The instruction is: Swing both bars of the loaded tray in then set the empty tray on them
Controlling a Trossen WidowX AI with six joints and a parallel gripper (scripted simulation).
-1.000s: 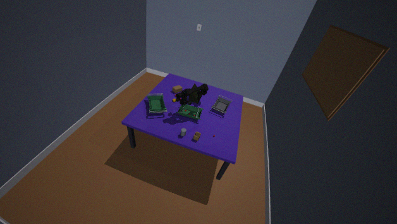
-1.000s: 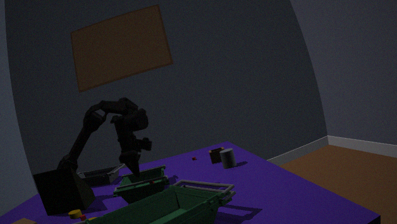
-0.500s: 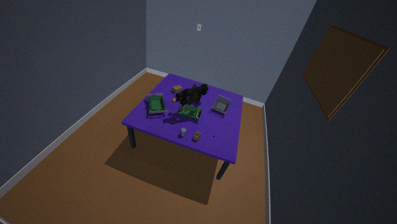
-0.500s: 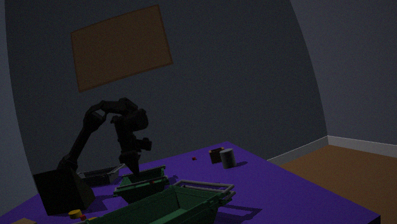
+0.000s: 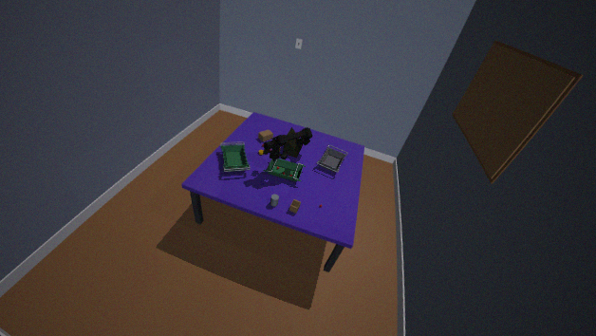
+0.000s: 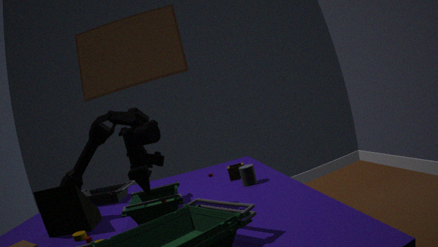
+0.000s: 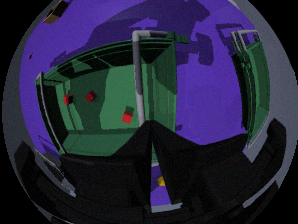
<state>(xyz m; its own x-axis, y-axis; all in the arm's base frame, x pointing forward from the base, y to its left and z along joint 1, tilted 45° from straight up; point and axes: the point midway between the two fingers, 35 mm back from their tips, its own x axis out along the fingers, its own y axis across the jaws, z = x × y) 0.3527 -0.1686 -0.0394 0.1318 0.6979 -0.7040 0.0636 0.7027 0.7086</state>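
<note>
My gripper tip is now 490 mm to the right of the grey tray, 290 mm past it and 40 mm above it. Also, from my gripper tip: tan block 430 mm behind, 180 mm to the right, 60 mm below; then red block 430 mm to the left, 280 mm ahead, 80 mm below.
</note>
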